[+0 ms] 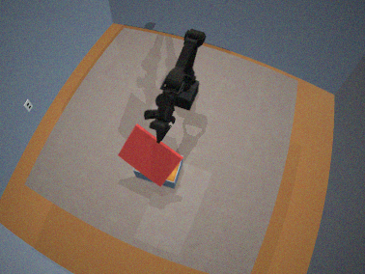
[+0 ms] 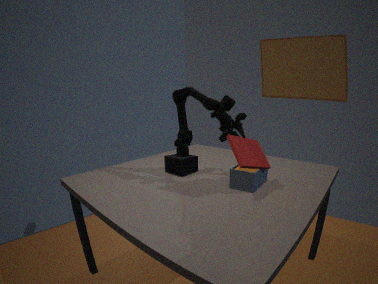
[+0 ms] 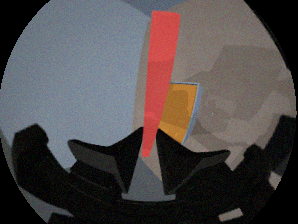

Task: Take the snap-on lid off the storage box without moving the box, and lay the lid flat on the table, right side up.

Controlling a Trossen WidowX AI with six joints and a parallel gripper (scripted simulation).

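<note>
Now: the red lid 5 cm below my gripper tip, 5 cm ahead of it and 4 cm to the right of it. Also, from my gripper tip: storage box 18 cm below, 4 cm ahead.
</note>
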